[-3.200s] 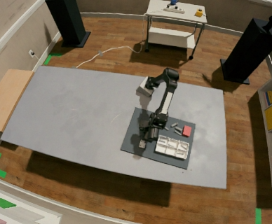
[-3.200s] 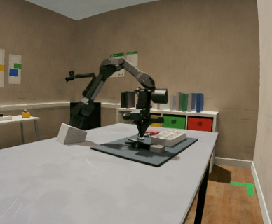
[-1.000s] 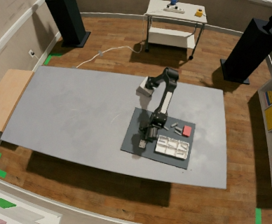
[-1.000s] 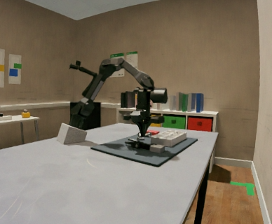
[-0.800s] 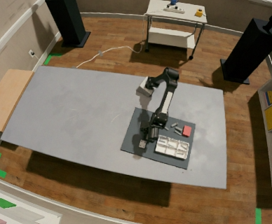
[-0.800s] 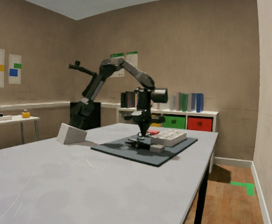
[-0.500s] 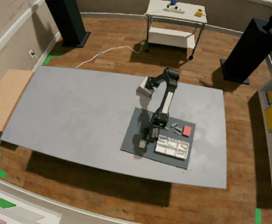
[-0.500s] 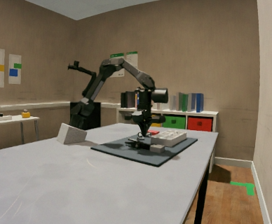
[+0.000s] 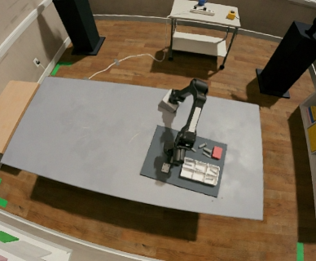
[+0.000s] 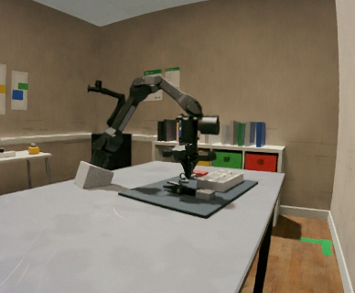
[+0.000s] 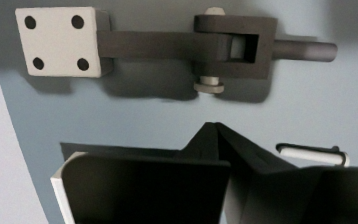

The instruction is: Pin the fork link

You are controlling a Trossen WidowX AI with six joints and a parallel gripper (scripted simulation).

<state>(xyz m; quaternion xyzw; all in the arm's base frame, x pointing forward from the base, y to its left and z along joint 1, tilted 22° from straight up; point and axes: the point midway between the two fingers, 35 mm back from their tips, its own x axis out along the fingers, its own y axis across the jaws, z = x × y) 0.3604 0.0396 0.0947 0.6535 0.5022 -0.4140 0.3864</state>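
My gripper is now 1 cm past the headed pin, 4 cm to the left of it and 7 cm above it. Round my hand: eye plate 1 cm ahead, 4 cm to the right, 7 cm below; mat 1 cm ahead, 6 cm to the left, 8 cm below; fork link 3 cm behind, 4 cm to the right, 7 cm below.
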